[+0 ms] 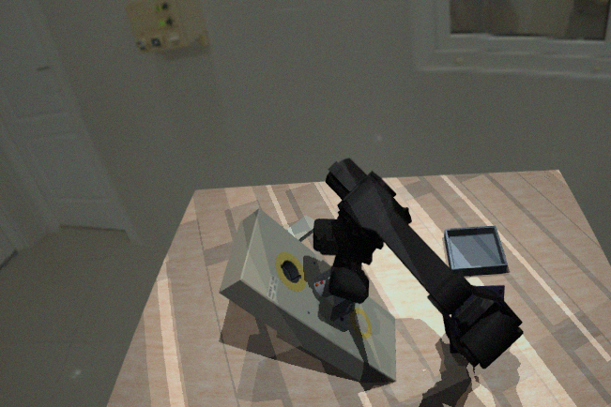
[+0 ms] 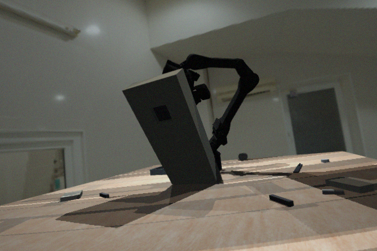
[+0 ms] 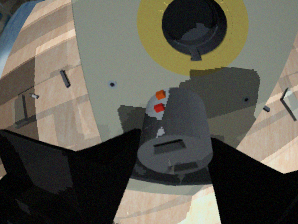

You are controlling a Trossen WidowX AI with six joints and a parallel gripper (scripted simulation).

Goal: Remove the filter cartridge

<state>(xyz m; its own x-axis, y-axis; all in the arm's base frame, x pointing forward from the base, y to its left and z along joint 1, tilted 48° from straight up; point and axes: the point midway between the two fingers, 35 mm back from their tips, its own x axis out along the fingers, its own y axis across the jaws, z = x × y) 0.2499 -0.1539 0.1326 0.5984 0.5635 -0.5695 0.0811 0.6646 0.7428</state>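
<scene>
My gripper tip is now 360 mm past the blue-grey tray, 270 mm to the left of it and 240 mm above it. Round my gripper tip: filter cartridge (right at my gripper tip).
</scene>
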